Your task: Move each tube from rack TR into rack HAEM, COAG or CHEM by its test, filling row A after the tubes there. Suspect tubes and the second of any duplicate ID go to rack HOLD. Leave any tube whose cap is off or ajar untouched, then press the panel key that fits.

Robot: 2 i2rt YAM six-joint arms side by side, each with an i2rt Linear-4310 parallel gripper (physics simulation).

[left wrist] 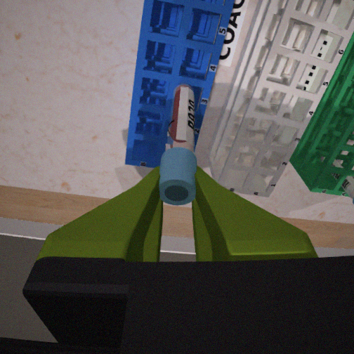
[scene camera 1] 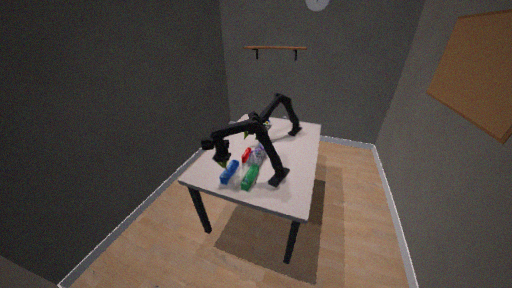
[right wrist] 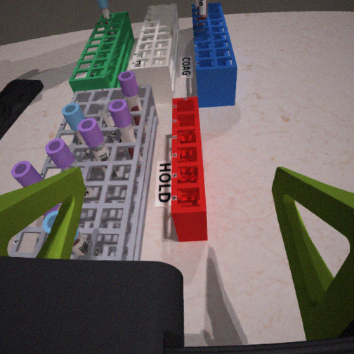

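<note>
My left gripper point(left wrist: 177, 176) is shut on a light-blue-capped tube point(left wrist: 178, 165), held over the near end of the blue COAG rack point(left wrist: 136, 150) point(right wrist: 216, 87); how deep its lower end sits is unclear. My right gripper point(right wrist: 178, 177) is open and empty above the table. The grey rack point(right wrist: 142, 200) in the right wrist view holds several purple-capped tubes and two blue-capped ones point(right wrist: 74, 117) point(right wrist: 55, 225). The red HOLD rack point(right wrist: 192, 225) shows no tubes. The white rack point(left wrist: 240, 182) point(right wrist: 152, 82) stands between the blue rack and the green rack point(left wrist: 312, 180) point(right wrist: 92, 82).
A blue-capped tube point(right wrist: 103, 6) stands at the green rack's far end. The HOLD label point(right wrist: 163, 182) lies beside the red rack and the COAG label point(right wrist: 185, 67) beside the blue one. A black arm base point(right wrist: 22, 97) is at the left of the right wrist view.
</note>
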